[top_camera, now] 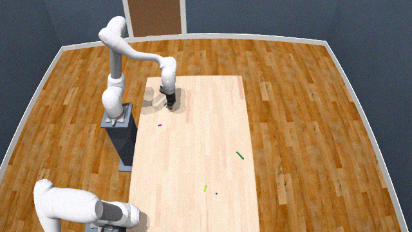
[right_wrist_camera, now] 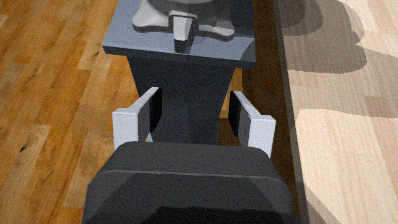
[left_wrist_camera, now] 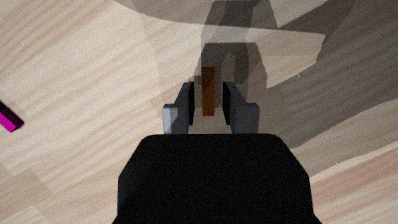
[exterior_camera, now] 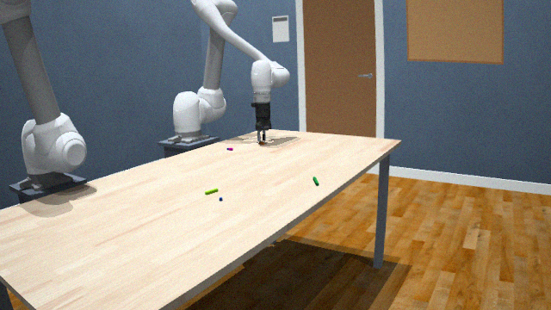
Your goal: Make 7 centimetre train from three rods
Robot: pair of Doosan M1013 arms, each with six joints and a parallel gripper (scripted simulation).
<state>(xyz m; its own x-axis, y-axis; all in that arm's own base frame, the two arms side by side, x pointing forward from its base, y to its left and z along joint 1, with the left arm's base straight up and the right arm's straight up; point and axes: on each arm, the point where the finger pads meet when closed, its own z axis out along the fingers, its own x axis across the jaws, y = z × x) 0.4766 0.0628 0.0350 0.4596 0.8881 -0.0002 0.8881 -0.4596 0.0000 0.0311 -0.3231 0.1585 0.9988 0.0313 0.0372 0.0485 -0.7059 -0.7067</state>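
Observation:
Right now the orange rod is 30 mm below my left hand. Round my left hand: lime rod: 250 mm ahead, 730 mm to the right, 30 mm below; magenta rod: 70 mm behind, 170 mm to the right, 30 mm below; green rod: 520 mm ahead, 480 mm to the right, 30 mm below.

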